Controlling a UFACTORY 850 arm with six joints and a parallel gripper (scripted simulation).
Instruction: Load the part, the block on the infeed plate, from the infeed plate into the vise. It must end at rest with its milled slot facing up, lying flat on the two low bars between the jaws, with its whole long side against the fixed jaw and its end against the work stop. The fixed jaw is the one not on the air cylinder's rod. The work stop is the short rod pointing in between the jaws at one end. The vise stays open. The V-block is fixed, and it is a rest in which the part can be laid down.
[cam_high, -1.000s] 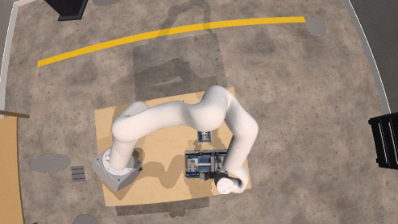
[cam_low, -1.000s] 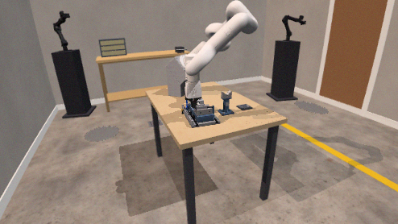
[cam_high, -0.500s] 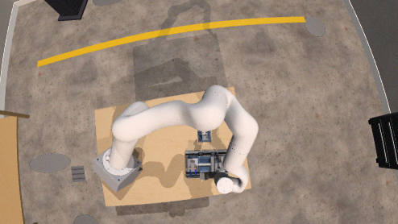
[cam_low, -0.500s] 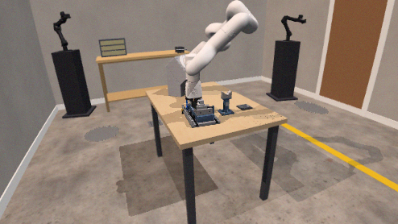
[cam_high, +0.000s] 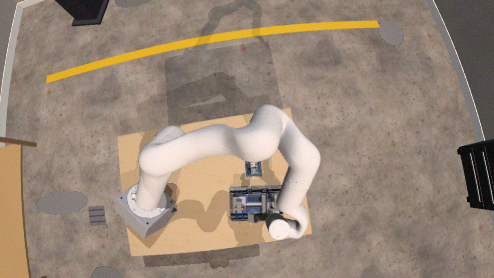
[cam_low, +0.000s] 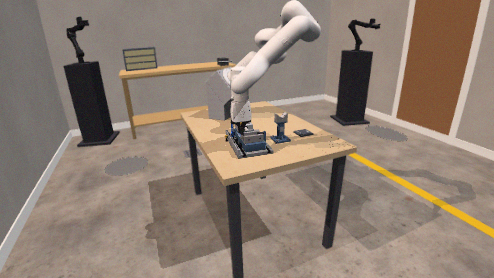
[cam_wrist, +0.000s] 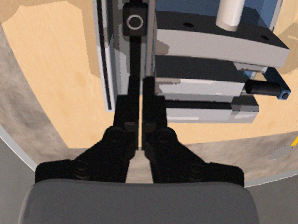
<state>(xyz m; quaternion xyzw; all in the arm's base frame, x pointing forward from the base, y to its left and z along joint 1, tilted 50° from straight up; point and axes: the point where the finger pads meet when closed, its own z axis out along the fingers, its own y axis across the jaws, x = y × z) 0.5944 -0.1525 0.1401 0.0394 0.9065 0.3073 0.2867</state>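
My hand is 50 mm to the right of the grey vise jaw, 40 mm past it and 40 mm above it. Round my hand: white cylinder rod 90 mm behind, 50 mm to the left, 40 mm below; then work stop 100 mm to the left, 30 mm below, 10 mm behind; then part 40 mm to the left, 20 mm below.
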